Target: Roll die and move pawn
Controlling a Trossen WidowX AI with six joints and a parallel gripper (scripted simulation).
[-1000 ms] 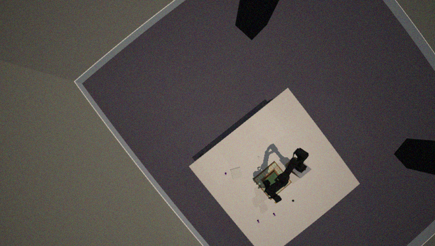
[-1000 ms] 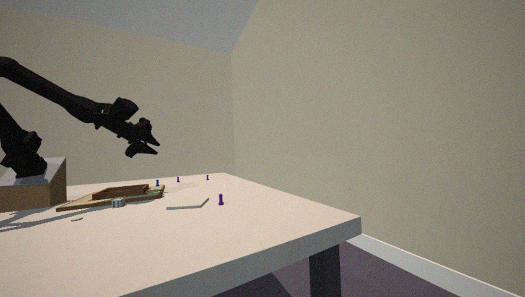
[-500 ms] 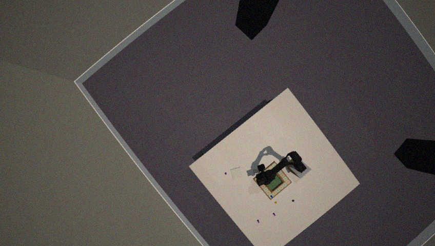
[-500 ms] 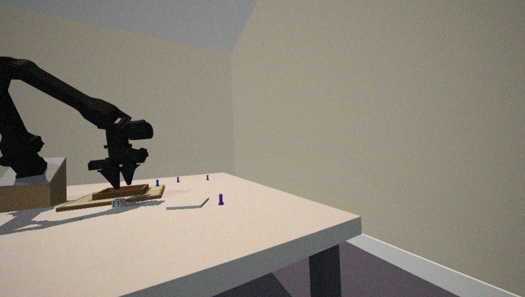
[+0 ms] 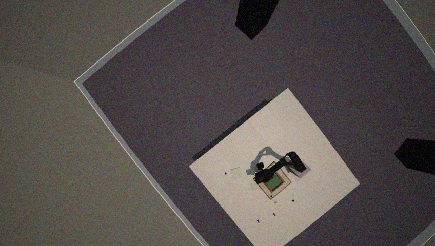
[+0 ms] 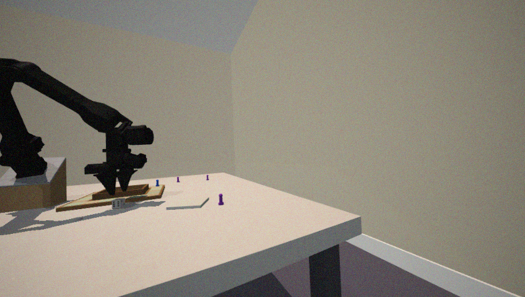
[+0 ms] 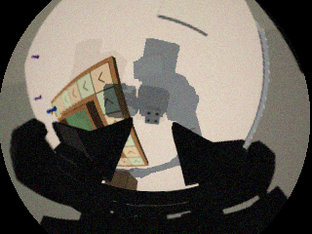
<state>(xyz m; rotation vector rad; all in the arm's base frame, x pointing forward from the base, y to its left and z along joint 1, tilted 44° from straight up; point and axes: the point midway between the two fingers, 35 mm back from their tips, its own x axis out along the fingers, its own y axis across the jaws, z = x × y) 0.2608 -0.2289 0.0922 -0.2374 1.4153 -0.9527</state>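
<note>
My gripper tip is 3 cm above the white die. Round my gripper tip: green dice tray: 19 cm to the left, 4 cm below; flat white tile: 19 cm ahead, 13 cm to the right, 4 cm below; blue pawn: 29 cm to the left, 12 cm ahead, 2 cm below.
</note>
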